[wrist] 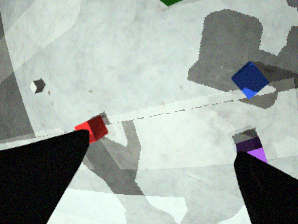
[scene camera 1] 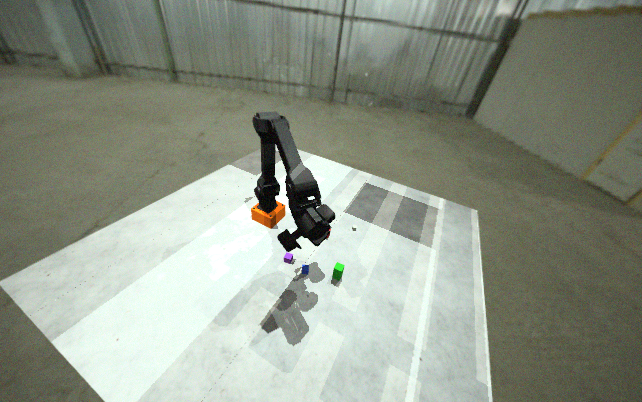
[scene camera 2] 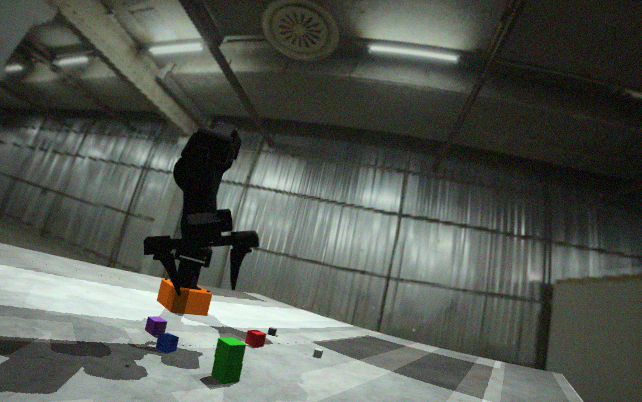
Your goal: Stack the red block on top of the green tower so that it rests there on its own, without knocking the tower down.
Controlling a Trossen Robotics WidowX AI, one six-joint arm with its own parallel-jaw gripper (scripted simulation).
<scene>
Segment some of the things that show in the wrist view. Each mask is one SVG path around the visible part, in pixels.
My gripper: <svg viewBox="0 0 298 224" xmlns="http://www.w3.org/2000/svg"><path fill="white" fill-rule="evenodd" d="M238 152L234 161L234 171L237 173L235 177L237 177L246 210L249 212L247 214L249 214L251 224L298 224L298 179L279 171L278 168L275 169L274 165L265 163L265 161L257 159L257 157L251 156L245 151ZM90 131L81 128L77 129L77 131L64 133L61 136L52 136L43 141L35 141L35 143L0 151L0 224L47 224L53 210L55 210L57 204L63 198L61 196L63 196L65 189L68 189L68 185L71 184L74 173L78 171L82 160L84 160L85 153L88 151L90 144Z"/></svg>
A blue block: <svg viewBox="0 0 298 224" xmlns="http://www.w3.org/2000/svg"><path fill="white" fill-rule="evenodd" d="M247 61L246 65L243 65L238 72L234 73L231 80L238 85L247 99L251 99L255 93L265 88L265 85L269 84L270 81L266 79L265 75L262 75L262 72L259 71L253 61Z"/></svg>
</scene>
